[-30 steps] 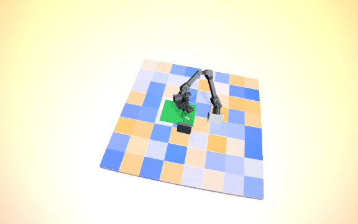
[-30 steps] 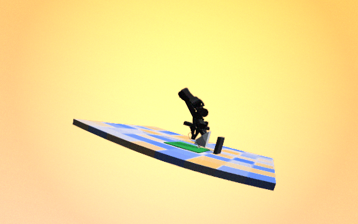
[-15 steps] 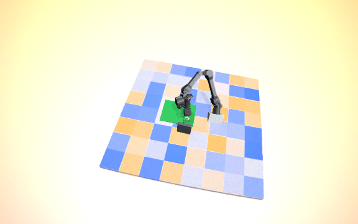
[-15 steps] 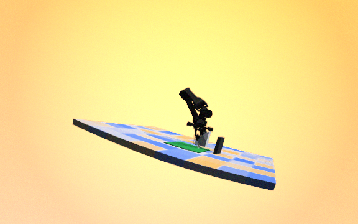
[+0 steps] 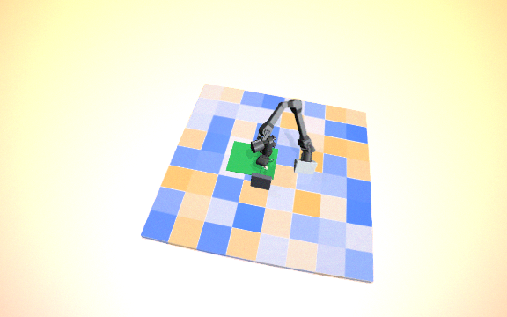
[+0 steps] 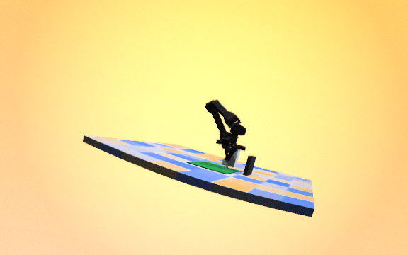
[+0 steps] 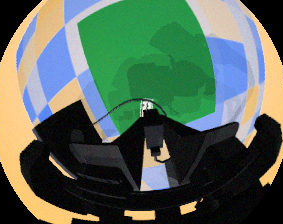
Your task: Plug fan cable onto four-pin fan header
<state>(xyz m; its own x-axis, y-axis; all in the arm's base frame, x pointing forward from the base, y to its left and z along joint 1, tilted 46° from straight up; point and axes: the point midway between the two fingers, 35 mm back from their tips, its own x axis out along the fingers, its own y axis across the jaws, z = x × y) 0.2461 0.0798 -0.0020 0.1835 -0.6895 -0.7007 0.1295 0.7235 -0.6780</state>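
Now: the white four-pin header 1 cm behind my gripper tip and 6 cm below it. From my gripper tip the other things lie so: green board (8 cm ahead, 3 cm to the right, 8 cm below); dark plug (1 cm behind, 1 cm above); black fan (1 cm behind, 14 cm to the left, 1 cm below).
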